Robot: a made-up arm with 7 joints. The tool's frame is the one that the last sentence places.
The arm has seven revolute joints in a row. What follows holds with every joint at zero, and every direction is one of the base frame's. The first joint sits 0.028 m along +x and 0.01 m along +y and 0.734 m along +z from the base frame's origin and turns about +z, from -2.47 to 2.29 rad. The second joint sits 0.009 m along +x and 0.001 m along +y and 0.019 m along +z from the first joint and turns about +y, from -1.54 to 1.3 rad. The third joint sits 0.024 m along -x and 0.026 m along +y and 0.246 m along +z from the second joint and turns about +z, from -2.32 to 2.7 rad. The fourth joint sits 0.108 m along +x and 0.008 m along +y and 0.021 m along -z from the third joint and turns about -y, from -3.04 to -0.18 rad. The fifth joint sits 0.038 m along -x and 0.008 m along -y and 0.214 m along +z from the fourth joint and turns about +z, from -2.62 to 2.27 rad. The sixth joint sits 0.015 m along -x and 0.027 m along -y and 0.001 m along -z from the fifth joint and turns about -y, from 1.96 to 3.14 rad. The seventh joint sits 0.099 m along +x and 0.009 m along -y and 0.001 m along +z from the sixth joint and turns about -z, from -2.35 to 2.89 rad. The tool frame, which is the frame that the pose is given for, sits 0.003 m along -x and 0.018 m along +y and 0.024 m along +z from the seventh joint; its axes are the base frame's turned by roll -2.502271, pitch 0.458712 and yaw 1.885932 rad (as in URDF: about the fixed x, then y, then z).
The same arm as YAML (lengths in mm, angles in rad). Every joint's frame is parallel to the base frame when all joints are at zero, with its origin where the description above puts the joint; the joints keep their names.
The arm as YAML. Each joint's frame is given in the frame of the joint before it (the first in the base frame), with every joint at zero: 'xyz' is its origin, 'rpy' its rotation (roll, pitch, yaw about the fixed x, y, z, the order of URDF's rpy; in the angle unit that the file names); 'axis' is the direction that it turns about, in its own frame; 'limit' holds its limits. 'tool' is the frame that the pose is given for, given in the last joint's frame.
units:
  length: mm
  angle: rad
joints:
  - name: joint 1
    type: revolute
    origin:
      xyz: [28.0, 10.0, 734.0]
      rpy: [0.0, 0.0, 0.0]
    axis: [0.0, 0.0, 1.0]
    limit:
      lower: -2.47
      upper: 2.29
  - name: joint 2
    type: revolute
    origin:
      xyz: [9.0, 1.0, 19.0]
      rpy: [0.0, 0.0, 0.0]
    axis: [0.0, 1.0, 0.0]
    limit:
      lower: -1.54
      upper: 1.3
  - name: joint 3
    type: revolute
    origin:
      xyz: [-24.0, 26.0, 246.0]
      rpy: [0.0, 0.0, 0.0]
    axis: [0.0, 0.0, 1.0]
    limit:
      lower: -2.32
      upper: 2.7
  - name: joint 4
    type: revolute
    origin:
      xyz: [108.0, 8.0, -21.0]
      rpy: [0.0, 0.0, 0.0]
    axis: [0.0, -1.0, 0.0]
    limit:
      lower: -3.04
      upper: -0.18
  - name: joint 5
    type: revolute
    origin:
      xyz: [-38.0, -8.0, 214.0]
      rpy: [0.0, 0.0, 0.0]
    axis: [0.0, 0.0, 1.0]
    limit:
      lower: -2.62
      upper: 2.27
  - name: joint 6
    type: revolute
    origin:
      xyz: [-15.0, -27.0, -1.0]
      rpy: [0.0, 0.0, 0.0]
    axis: [0.0, -1.0, 0.0]
    limit:
      lower: 1.96
      upper: 3.14
  - name: joint 7
    type: revolute
    origin:
      xyz: [99.0, -9.0, 1.0]
      rpy: [0.0, 0.0, 0.0]
    axis: [0.0, 0.0, -1.0]
    limit:
      lower: -2.35
      upper: 2.89
tool:
  origin:
    xyz: [-3.0, 18.0, 24.0]
    rpy: [-2.5023, 0.4587, 1.8859]

